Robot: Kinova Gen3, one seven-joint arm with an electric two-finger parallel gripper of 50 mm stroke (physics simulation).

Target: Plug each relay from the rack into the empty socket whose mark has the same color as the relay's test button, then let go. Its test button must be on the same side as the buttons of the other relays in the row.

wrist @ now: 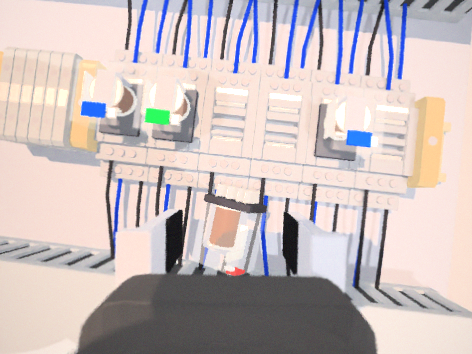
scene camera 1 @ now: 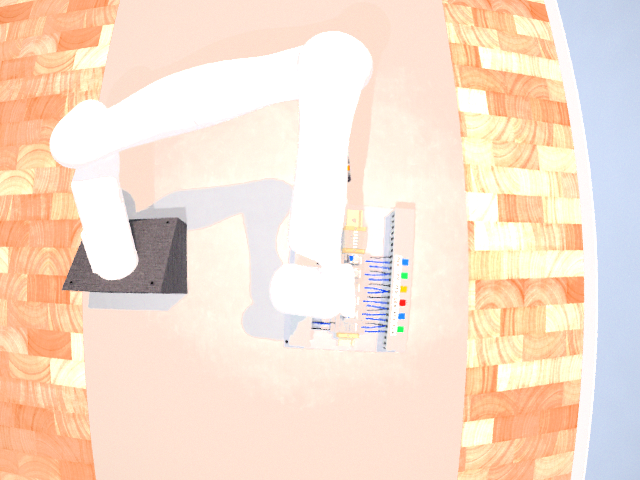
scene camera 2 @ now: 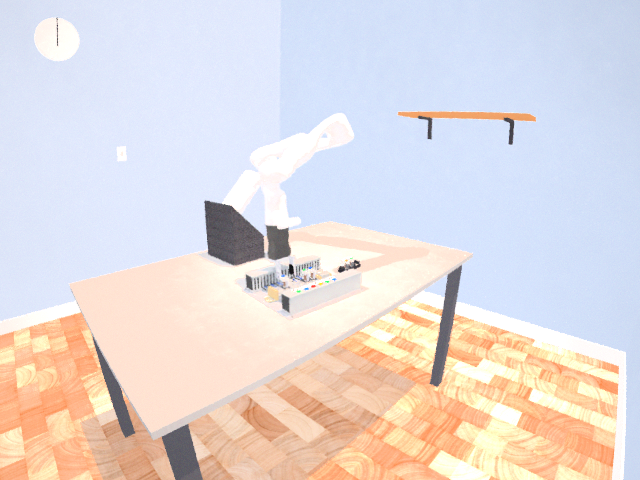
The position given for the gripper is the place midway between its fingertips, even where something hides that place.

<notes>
In view: the gripper (scene camera 2: 286, 276).
The gripper shows as well in the wrist view (wrist: 232, 232).
</notes>
